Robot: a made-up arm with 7 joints.
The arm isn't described. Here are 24 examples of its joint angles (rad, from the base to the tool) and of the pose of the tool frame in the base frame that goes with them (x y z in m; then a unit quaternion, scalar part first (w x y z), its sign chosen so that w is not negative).
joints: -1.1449 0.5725 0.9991 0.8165 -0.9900 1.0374 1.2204
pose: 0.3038 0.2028 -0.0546 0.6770 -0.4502 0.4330 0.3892
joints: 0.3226 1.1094 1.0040 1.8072 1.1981 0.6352 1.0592
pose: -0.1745 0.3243 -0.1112 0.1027 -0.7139 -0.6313 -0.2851
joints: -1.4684 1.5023 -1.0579 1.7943 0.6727 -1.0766 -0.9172
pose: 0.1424 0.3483 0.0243 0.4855 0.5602 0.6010 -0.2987
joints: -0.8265 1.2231 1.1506 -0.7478 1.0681 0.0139 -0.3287
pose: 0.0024 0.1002 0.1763 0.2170 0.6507 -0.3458 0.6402
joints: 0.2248 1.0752 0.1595 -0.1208 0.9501 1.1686 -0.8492
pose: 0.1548 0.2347 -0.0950 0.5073 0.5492 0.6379 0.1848
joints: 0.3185 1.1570 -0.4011 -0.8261 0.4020 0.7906 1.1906
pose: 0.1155 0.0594 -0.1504 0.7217 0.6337 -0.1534 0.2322
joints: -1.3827 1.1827 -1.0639 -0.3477 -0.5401 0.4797 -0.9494
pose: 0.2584 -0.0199 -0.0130 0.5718 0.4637 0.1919 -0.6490
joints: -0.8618 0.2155 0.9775 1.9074 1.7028 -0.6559 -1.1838
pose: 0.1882 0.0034 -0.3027 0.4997 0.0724 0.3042 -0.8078
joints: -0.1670 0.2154 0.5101 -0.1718 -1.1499 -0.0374 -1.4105
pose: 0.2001 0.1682 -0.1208 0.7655 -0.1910 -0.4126 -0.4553
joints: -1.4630 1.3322 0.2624 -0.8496 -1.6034 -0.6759 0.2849
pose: 0.0009 0.0316 0.1737 0.4110 -0.1801 -0.7576 -0.4741
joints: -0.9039 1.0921 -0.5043 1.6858 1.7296 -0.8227 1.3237
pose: 0.1473 0.3178 -0.1552 0.5207 0.8284 -0.0599 -0.1977
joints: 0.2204 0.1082 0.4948 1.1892 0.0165 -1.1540 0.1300
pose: -0.0499 0.1313 -0.3185 0.9171 0.1225 0.2199 0.3092
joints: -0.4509 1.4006 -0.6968 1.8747 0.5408 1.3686 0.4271
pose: -0.0158 0.3489 0.0231 0.4335 -0.5214 -0.5707 -0.4632
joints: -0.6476 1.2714 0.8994 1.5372 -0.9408 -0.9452 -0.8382
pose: 0.0769 0.3749 -0.0466 0.8272 0.1538 -0.3960 0.3677
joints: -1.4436 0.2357 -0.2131 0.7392 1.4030 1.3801 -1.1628
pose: 0.3322 0.0203 0.0272 0.7993 0.3742 0.4628 0.0834
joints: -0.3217 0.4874 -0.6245 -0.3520 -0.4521 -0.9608 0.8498
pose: 0.1700 -0.0346 -0.0859 0.8624 -0.3792 -0.3341 0.0302
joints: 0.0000 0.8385 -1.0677 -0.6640 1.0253 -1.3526 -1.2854
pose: -0.0031 -0.0402 -0.1347 0.1418 -0.4081 0.4442 0.7849
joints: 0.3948 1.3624 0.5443 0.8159 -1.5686 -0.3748 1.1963
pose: 0.0798 0.3771 -0.0262 0.4372 -0.0181 -0.1113 0.8923
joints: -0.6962 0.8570 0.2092 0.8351 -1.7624 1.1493 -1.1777
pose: 0.2583 0.2018 -0.1249 0.5718 -0.6644 -0.0219 -0.4808
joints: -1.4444 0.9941 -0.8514 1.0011 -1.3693 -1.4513 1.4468
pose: 0.2960 0.1675 0.0588 0.4862 -0.4295 -0.5327 0.5435
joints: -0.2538 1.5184 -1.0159 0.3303 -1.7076 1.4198 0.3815
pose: 0.0630 0.2311 -0.1884 0.3222 0.1002 0.9256 0.1714
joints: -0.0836 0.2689 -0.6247 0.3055 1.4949 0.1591 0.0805
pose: 0.1386 -0.0228 -0.2854 0.5747 0.7535 -0.0033 -0.3193
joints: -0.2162 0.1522 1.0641 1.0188 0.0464 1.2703 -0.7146
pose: 0.0148 0.1313 -0.3350 0.4465 -0.6410 0.6131 0.1176
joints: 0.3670 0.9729 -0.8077 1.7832 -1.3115 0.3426 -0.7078
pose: -0.1717 0.3367 -0.1105 0.4570 -0.0289 0.7869 0.4136
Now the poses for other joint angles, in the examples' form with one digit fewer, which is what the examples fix.
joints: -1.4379 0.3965 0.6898 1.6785 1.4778 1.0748 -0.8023
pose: 0.310 0.121 -0.147 0.637 0.188 0.746 -0.054
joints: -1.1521 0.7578 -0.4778 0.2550 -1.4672 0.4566 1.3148
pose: 0.321 0.011 -0.013 0.922 -0.079 0.208 0.316
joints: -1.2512 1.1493 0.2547 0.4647 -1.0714 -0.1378 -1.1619
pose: 0.232 0.220 0.164 0.757 0.171 -0.492 -0.395
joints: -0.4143 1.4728 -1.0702 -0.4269 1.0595 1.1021 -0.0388
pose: 0.174 0.106 -0.142 0.354 0.933 0.061 -0.002
